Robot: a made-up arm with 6 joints. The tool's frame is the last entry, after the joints.
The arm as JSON. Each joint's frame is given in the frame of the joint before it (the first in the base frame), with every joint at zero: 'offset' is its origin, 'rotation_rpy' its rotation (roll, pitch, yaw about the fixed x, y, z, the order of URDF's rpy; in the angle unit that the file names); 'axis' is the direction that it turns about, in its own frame. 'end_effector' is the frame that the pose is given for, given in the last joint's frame.
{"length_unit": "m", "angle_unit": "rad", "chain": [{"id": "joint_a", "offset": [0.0, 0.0, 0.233], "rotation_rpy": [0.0, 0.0, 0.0], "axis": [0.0, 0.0, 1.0]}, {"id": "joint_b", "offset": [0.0, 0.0, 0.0], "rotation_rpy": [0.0, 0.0, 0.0], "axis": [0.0, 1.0, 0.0]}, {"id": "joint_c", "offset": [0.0, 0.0, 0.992], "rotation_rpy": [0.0, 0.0, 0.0], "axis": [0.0, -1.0, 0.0]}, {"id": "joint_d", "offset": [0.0, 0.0, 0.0], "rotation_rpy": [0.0, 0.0, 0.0], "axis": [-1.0, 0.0, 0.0]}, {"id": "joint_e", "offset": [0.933, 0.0, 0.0], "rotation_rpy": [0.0, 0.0, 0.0], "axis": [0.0, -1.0, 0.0]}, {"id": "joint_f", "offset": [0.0, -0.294, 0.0], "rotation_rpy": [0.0, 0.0, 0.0], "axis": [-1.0, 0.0, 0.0]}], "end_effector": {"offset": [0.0, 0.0, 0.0], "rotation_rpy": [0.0, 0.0, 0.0]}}
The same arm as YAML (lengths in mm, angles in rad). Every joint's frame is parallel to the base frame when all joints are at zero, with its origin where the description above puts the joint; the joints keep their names.
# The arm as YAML. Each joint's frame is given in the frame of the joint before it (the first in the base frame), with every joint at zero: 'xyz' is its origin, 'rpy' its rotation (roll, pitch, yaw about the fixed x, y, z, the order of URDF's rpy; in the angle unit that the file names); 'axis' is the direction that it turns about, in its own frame. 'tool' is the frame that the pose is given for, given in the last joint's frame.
units:
  length: mm
  angle: rad
joints:
  - name: joint_a
    type: revolute
    origin:
      xyz: [0.0, 0.0, 233.0]
      rpy: [0.0, 0.0, 0.0]
    axis: "+z"
  - name: joint_b
    type: revolute
    origin:
      xyz: [0.0, 0.0, 0.0]
      rpy: [0.0, 0.0, 0.0]
    axis: "+y"
  - name: joint_c
    type: revolute
    origin:
      xyz: [0.0, 0.0, 992.0]
      rpy: [0.0, 0.0, 0.0]
    axis: "-y"
  - name: joint_d
    type: revolute
    origin:
      xyz: [0.0, 0.0, 0.0]
      rpy: [0.0, 0.0, 0.0]
    axis: "-x"
  - name: joint_e
    type: revolute
    origin:
      xyz: [933.0, 0.0, 0.0]
      rpy: [0.0, 0.0, 0.0]
    axis: "-y"
  - name: joint_f
    type: revolute
    origin:
      xyz: [0.0, -294.0, 0.0]
      rpy: [0.0, 0.0, 0.0]
    axis: "-x"
tool:
  origin:
    xyz: [0.0, 0.0, 0.0]
    rpy: [0.0, 0.0, 0.0]

